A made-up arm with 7 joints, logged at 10 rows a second.
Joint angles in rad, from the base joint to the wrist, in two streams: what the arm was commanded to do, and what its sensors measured. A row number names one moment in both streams.
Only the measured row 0 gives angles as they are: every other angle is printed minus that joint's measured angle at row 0.
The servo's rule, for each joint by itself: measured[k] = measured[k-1] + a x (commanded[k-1-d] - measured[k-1]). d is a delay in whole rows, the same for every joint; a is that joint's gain. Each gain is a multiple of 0.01, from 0.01 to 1. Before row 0 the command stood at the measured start. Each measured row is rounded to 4 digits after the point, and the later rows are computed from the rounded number. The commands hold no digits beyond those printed.
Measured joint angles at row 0:
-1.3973, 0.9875, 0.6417, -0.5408, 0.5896, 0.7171, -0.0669
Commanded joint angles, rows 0 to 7:
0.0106, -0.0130, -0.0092, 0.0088, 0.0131, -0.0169, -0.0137
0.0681, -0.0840, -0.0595, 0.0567, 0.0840, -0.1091, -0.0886
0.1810, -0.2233, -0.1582, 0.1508, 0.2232, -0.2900, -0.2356
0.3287, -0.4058, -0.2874, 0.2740, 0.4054, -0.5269, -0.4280
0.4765, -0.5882, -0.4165, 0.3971, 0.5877, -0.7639, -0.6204
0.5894, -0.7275, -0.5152, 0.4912, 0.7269, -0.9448, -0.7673
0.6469, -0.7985, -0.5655, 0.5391, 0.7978, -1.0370, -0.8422
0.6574, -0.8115, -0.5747, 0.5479, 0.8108, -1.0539, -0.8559
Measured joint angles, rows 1 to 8:
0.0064, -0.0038, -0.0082, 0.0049, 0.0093, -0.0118, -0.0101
0.0434, -0.0271, -0.0539, 0.0339, 0.0623, -0.0799, -0.0682
0.1260, -0.0840, -0.1467, 0.0994, 0.1765, -0.2270, -0.1921
0.2476, -0.1773, -0.2719, 0.1972, 0.3390, -0.4369, -0.3667
0.3849, -0.2965, -0.4006, 0.3091, 0.5156, -0.6658, -0.5544
0.5076, -0.4215, -0.5026, 0.4111, 0.6656, -0.8611, -0.7119
0.5912, -0.5308, -0.5586, 0.4828, 0.7595, -0.9842, -0.8083
0.6309, -0.6122, -0.5729, 0.5193, 0.7959, -1.0330, -0.8435
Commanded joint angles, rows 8 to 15:
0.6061, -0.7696, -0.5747, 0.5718, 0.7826, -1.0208, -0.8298
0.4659, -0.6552, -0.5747, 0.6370, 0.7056, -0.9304, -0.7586
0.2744, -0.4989, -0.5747, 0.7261, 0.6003, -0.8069, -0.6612
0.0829, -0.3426, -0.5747, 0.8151, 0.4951, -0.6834, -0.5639
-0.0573, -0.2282, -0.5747, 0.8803, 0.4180, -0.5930, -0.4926
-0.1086, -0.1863, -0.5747, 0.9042, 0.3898, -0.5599, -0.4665
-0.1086, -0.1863, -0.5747, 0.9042, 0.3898, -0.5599, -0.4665
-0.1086, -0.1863, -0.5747, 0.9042, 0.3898, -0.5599, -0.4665
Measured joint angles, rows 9 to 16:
0.6160, -0.6578, -0.5745, 0.5487, 0.7865, -1.0245, -0.8334
0.5259, -0.6570, -0.5747, 0.5981, 0.7291, -0.9586, -0.7780
0.3750, -0.6112, -0.5747, 0.6698, 0.6377, -0.8524, -0.6916
0.1997, -0.5333, -0.5747, 0.7512, 0.5365, -0.7341, -0.5971
0.0455, -0.4448, -0.5747, 0.8235, 0.4524, -0.6353, -0.5198
-0.0470, -0.3698, -0.5747, 0.8687, 0.4080, -0.5825, -0.4804
-0.0840, -0.3166, -0.5747, 0.8886, 0.3951, -0.5667, -0.4701
-0.0988, -0.2788, -0.5747, 0.8973, 0.3913, -0.5619, -0.4674

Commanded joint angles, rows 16 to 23:
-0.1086, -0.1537, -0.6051, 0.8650, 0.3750, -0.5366, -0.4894
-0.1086, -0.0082, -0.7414, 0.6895, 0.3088, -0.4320, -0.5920
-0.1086, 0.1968, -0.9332, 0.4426, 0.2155, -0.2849, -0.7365
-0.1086, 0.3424, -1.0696, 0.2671, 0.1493, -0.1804, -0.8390
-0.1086, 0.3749, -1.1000, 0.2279, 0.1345, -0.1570, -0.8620
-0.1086, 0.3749, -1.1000, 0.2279, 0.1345, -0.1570, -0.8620
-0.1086, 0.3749, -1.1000, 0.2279, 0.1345, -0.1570, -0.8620
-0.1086, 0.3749, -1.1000, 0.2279, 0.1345, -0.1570, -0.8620
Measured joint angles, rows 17 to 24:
-0.1047, -0.2425, -0.6018, 0.8792, 0.3797, -0.5442, -0.4837
-0.1070, -0.1746, -0.7260, 0.7730, 0.3294, -0.4657, -0.5638
-0.1080, -0.0669, -0.9104, 0.5880, 0.2485, -0.3391, -0.6916
-0.1084, 0.0518, -1.0521, 0.4083, 0.1781, -0.2280, -0.8007
-0.1085, 0.1455, -1.0947, 0.3073, 0.1471, -0.1783, -0.8461
-0.1086, 0.2120, -1.0994, 0.2628, 0.1382, -0.1634, -0.8579
-0.1086, 0.2592, -1.0999, 0.2433, 0.1356, -0.1589, -0.8609
-0.1086, 0.2928, -1.1000, 0.2347, 0.1348, -0.1576, -0.8617

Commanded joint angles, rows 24 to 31:
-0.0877, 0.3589, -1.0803, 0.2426, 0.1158, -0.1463, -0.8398
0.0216, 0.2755, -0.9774, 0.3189, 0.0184, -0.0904, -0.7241
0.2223, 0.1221, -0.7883, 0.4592, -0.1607, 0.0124, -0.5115
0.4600, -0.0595, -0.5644, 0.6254, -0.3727, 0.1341, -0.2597
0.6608, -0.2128, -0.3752, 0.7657, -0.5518, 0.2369, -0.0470
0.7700, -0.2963, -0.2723, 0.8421, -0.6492, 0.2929, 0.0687
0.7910, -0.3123, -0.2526, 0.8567, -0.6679, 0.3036, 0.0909
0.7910, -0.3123, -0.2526, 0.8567, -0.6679, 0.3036, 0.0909
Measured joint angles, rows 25 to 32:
-0.0961, 0.3120, -1.0825, 0.2391, 0.1213, -0.1497, -0.8455
-0.0255, 0.3014, -0.9890, 0.2838, 0.0482, -0.1082, -0.7557
0.1232, 0.2494, -0.8104, 0.3820, -0.1001, -0.0238, -0.5750
0.3253, 0.1598, -0.5915, 0.5183, -0.2936, 0.0867, -0.3417
0.5266, 0.0517, -0.3990, 0.6568, -0.4769, 0.1918, -0.1236
0.6726, -0.0492, -0.2862, 0.7606, -0.5992, 0.2626, 0.0187
0.7436, -0.1255, -0.2563, 0.8144, -0.6480, 0.2913, 0.0721
0.7720, -0.1797, -0.2530, 0.8381, -0.6621, 0.2999, 0.0860

